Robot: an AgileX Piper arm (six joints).
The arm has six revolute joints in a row. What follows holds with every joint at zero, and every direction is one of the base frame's. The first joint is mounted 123 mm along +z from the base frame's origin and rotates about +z. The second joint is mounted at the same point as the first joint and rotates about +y. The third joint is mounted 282.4 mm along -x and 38.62 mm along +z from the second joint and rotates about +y. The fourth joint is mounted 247.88 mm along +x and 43.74 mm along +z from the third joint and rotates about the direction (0.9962, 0, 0.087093). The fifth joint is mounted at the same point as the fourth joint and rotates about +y. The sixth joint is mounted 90.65 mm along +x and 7.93 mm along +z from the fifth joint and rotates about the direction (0.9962, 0, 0.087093). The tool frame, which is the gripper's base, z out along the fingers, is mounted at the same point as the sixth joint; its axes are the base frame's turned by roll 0, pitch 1.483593 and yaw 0 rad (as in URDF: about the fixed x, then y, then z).
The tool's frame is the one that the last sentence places.
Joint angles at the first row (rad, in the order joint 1, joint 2, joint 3, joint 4, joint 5, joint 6):
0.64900 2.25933 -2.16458 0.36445 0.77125 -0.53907
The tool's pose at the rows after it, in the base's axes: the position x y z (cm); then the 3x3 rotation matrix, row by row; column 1 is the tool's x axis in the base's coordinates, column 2 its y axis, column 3 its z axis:
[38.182 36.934 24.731], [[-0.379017 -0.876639 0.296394], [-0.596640 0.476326 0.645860], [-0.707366 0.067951 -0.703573]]
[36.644 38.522 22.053], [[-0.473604 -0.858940 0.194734], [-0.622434 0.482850 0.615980], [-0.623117 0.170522 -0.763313]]
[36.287 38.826 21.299], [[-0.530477 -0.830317 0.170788], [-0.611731 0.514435 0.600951], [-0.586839 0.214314 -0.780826]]
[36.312 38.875 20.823], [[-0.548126 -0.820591 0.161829], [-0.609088 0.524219 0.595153], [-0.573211 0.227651 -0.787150]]
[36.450 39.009 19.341], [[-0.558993 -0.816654 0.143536], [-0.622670 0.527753 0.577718], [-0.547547 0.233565 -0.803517]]
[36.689 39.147 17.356], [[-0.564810 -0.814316 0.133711], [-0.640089 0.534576 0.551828], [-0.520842 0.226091 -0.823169]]
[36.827 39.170 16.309], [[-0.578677 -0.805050 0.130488], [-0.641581 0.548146 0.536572], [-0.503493 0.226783 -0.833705]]
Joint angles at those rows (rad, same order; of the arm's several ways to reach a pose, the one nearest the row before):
0.71895 2.31635 -2.16968 0.41290 0.81060 -0.50306
0.75657 2.36123 -2.16970 0.42178 0.87518 -0.41475
0.76521 2.37362 -2.16973 0.41631 0.89350 -0.34810
0.76520 2.38283 -2.17076 0.41743 0.89837 -0.33244
0.76520 2.41086 -2.17182 0.41601 0.90277 -0.33244
0.76605 2.44771 -2.17178 0.40132 0.89583 -0.33245
0.76607 2.46699 -2.17179 0.39054 0.89161 -0.31713

